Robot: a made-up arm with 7 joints.
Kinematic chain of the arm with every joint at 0, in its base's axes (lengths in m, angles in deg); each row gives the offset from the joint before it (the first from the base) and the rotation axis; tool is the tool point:
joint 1: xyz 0 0 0.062 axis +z
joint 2: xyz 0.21 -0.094 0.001 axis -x
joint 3: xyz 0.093 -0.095 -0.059 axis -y
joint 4: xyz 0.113 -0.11 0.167 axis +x
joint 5: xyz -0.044 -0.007 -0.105 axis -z
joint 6: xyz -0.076 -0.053 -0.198 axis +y
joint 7: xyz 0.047 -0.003 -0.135 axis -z
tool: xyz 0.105 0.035 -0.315
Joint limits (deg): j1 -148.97..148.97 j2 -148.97..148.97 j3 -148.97..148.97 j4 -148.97..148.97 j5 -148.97..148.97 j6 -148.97..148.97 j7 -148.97..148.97
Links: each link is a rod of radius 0.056 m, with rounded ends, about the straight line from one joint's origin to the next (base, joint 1, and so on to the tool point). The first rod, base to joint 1, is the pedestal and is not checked.
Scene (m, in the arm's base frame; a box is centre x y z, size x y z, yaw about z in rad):
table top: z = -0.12
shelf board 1: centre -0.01 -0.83 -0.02 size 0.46 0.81 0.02 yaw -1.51
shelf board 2: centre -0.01 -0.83 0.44 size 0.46 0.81 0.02 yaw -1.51
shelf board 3: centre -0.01 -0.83 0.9 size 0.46 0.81 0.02 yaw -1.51
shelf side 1: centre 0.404 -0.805 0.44 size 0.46 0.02 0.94 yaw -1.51
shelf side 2: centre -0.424 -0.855 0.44 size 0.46 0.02 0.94 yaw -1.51
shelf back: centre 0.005 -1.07 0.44 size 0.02 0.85 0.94 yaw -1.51
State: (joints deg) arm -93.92 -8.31 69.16 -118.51 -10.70 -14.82 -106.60
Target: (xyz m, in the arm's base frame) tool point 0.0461 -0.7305 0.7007
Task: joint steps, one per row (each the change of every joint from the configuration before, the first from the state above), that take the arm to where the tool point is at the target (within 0.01 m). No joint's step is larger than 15 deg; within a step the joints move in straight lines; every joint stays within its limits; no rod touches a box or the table.
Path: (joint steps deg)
1: 12.29 7.78 0.25 1.65 2.09 -14.53 3.05
2: 12.28 7.78 0.25 1.65 2.10 -14.53 3.06
3: 12.29 7.78 0.24 1.65 2.09 -14.53 3.05
4: 12.29 7.78 0.25 1.65 2.10 -14.53 3.06
5: 12.28 7.78 0.25 1.64 2.09 -14.53 3.05
6: 1.26 -1.71 -10.48 4.54 -5.47 14.39 -2.55
7: 1.26 -1.71 -10.47 4.53 -5.46 14.40 -2.56

